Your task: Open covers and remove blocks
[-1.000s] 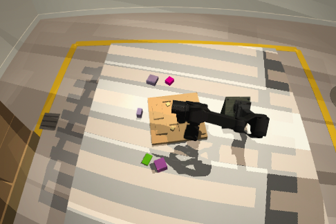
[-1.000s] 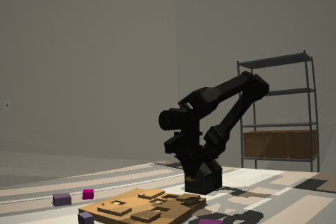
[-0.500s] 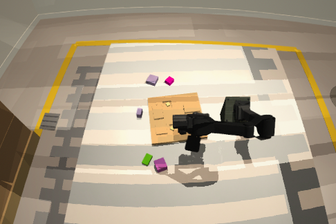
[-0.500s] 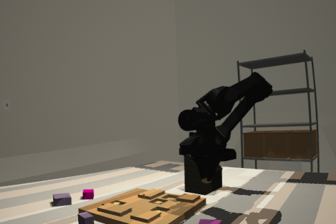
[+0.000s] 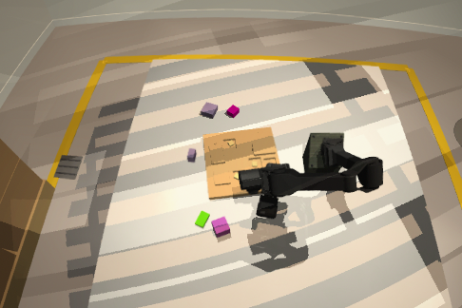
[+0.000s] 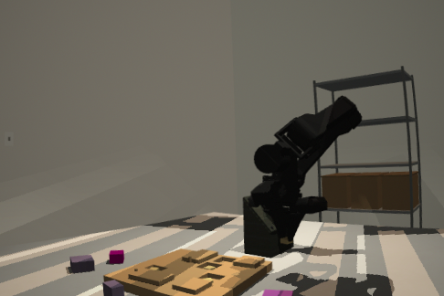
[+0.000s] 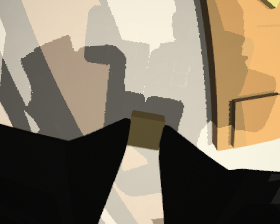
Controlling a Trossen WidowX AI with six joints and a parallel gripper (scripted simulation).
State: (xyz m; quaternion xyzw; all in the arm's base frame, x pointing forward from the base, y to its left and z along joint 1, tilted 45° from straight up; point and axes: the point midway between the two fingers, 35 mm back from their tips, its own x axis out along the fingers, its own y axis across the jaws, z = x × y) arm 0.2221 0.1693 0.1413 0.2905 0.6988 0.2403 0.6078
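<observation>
Right now my gripper tip is 19 cm to the left of the tan puzzle board, 10 cm short of it and 8 cm above it. The rest, counted from my gripper tip: green block (23 cm ahead, 10 cm below, 6 cm to the left); then magenta block (46 cm to the right, 18 cm ahead, 9 cm below).
</observation>
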